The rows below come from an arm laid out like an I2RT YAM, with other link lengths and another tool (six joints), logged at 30 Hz.
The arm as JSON. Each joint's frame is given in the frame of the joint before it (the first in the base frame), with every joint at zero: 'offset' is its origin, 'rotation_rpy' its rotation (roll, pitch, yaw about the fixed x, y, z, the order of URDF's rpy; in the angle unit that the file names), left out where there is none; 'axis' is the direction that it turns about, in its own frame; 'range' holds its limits. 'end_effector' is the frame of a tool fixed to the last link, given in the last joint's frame.
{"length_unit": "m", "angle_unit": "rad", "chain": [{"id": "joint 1", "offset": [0.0, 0.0, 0.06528], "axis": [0.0, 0.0, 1.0], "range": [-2.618, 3.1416]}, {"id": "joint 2", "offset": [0.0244, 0.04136, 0.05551], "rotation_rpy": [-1.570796, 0.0, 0.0], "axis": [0.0, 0.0, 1.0], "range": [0.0, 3.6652]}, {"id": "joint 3", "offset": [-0.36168, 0.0, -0.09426], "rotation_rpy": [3.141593, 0.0, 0.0], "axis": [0.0, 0.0, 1.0], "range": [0.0, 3.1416]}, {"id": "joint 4", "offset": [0.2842, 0.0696, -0.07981], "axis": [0.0, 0.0, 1.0], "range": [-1.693, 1.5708]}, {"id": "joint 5", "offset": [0.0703, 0.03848, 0.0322], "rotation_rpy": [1.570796, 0.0, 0.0], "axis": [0.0, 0.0, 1.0], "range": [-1.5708, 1.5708]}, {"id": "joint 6", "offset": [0.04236, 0.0, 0.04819], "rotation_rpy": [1.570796, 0.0, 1.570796], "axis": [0.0, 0.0, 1.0], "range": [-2.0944, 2.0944]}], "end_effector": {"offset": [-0.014, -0.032, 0.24], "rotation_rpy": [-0.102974, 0.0, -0.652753]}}
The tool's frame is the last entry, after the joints.
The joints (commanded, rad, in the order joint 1, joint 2, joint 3, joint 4, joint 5, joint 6), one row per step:
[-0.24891 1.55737 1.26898 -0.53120 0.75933 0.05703]
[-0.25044 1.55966 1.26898 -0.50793 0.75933 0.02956]
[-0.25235 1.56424 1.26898 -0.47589 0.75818 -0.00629]
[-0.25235 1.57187 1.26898 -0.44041 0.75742 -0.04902]
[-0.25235 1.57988 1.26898 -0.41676 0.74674 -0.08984]
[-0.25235 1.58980 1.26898 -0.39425 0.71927 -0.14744]
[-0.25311 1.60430 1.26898 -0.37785 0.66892 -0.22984]
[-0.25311 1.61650 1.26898 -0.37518 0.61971 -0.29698]
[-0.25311 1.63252 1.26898 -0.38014 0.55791 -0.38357]
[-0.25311 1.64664 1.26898 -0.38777 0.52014 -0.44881]
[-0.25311 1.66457 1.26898 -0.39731 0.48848 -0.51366]
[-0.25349 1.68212 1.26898 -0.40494 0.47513 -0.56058]
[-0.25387 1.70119 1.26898 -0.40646 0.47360 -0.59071]
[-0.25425 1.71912 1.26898 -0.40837 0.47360 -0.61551]
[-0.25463 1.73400 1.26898 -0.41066 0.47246 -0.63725]
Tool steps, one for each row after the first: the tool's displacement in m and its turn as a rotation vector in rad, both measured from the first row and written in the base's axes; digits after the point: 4 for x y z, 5 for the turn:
[0.0045 -0.0013 0.0031 -0.01383 0.00139 0.01289]
[0.0110 -0.0029 0.0067 -0.03157 0.00306 0.03018]
[0.0190 -0.0038 0.0095 -0.05245 0.01000 0.05213]
[0.0267 -0.0024 0.0083 -0.06360 0.02516 0.08039]
[0.0377 0.0024 0.0036 -0.07015 0.05251 0.13009]
[0.0520 0.0120 -0.0080 -0.07052 0.10275 0.21063]
[0.0628 0.0229 -0.0208 -0.06436 0.14993 0.28499]
[0.0737 0.0378 -0.0390 -0.05610 0.21589 0.38175]
[0.0791 0.0477 -0.0537 -0.05304 0.27116 0.44925]
[0.0828 0.0566 -0.0704 -0.05064 0.33125 0.51310]
[0.0837 0.0606 -0.0844 -0.05093 0.38173 0.55241]
[0.0844 0.0612 -0.0964 -0.05210 0.42032 0.57266]
[0.0844 0.0613 -0.1076 -0.05194 0.45493 0.58881]
[0.0843 0.0618 -0.1172 -0.05114 0.48450 0.60405]

